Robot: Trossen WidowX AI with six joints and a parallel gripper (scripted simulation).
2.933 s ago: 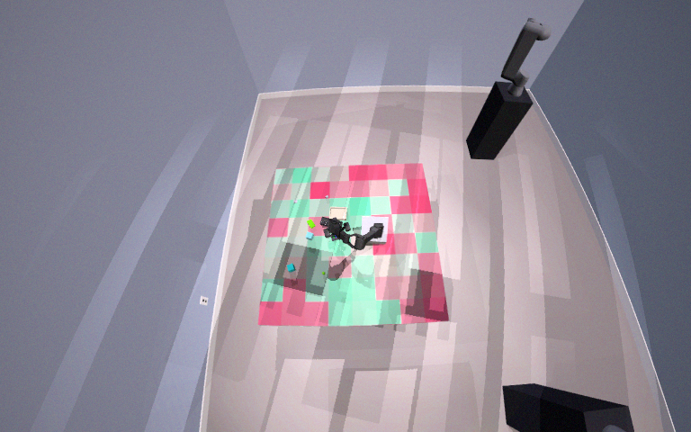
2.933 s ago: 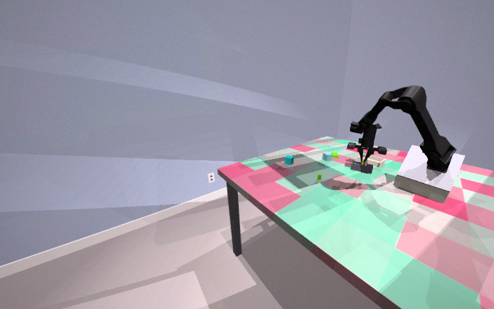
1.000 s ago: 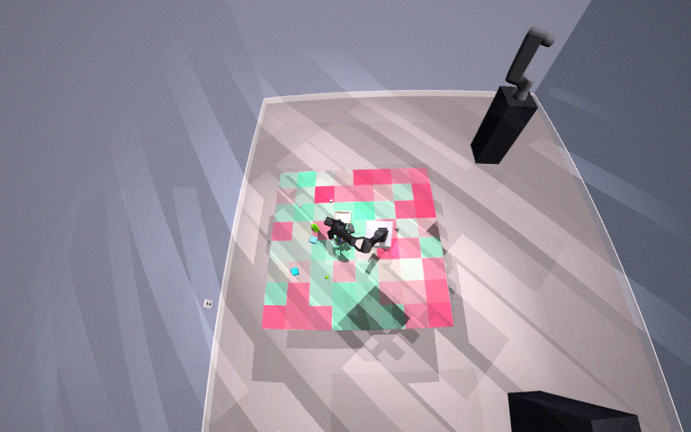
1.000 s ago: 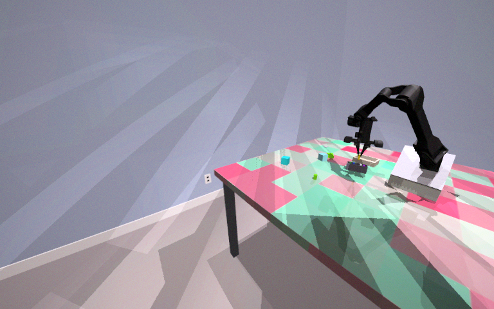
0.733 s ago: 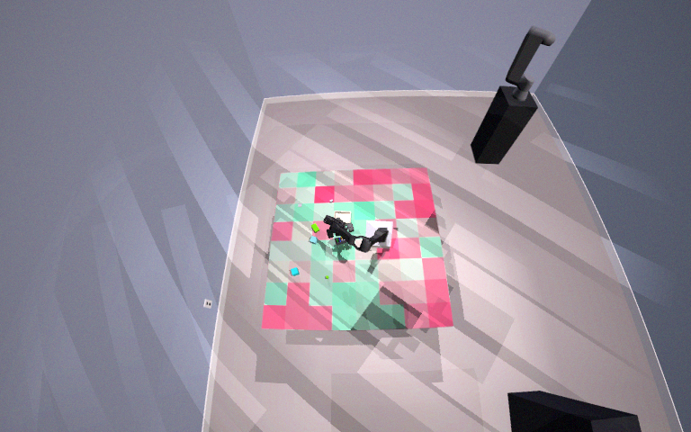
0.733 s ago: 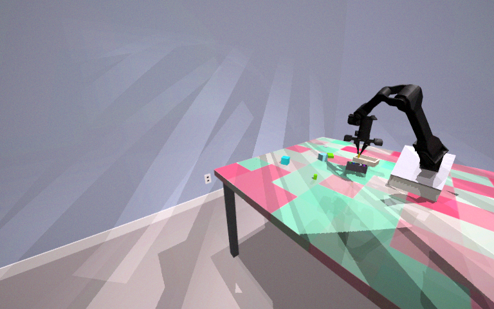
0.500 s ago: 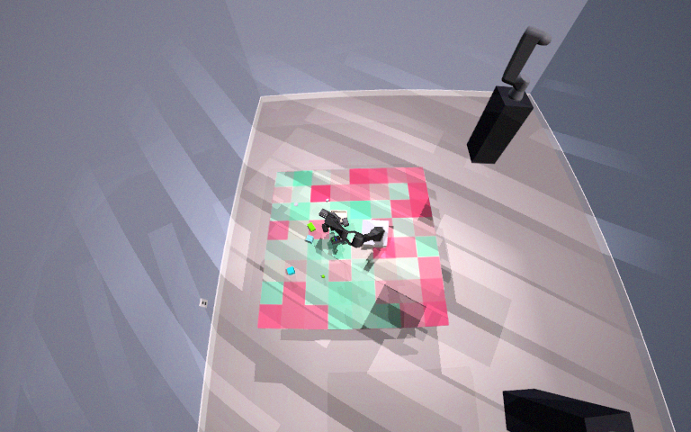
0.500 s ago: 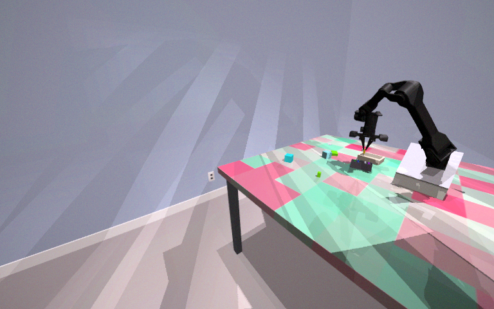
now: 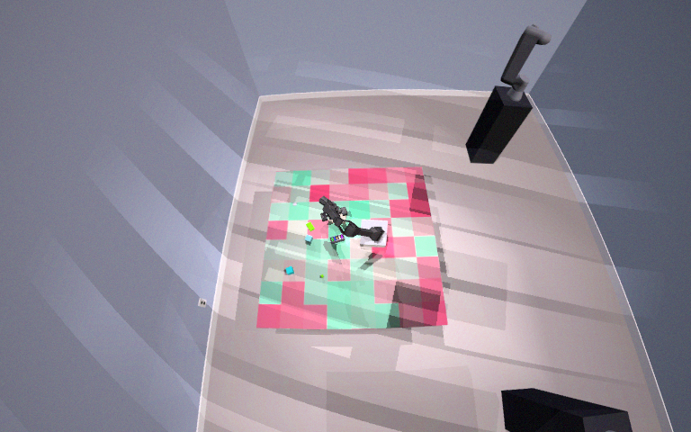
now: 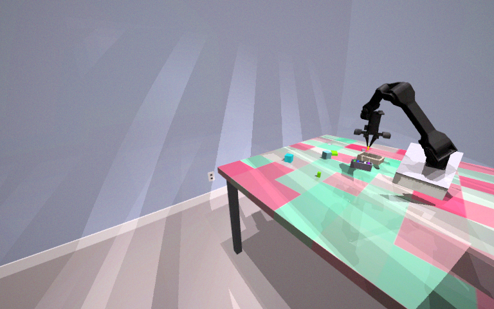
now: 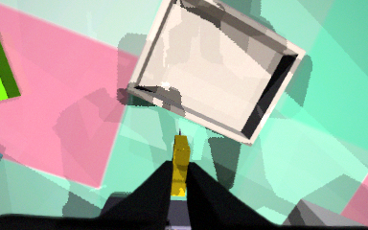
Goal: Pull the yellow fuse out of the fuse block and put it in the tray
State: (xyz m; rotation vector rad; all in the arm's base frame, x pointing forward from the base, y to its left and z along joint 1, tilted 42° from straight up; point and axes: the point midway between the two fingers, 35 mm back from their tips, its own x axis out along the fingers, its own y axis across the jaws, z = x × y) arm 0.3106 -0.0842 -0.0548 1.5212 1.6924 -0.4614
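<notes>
Right now the beige tray is 100 mm below my gripper tip, 60 mm to the right of it and 10 mm behind it. Round my gripper tip: yellow fuse 10 mm below; then green block 200 mm ahead, 90 mm below, 20 mm to the left; then light blue cube 190 mm ahead, 130 mm to the left, 80 mm below.
</notes>
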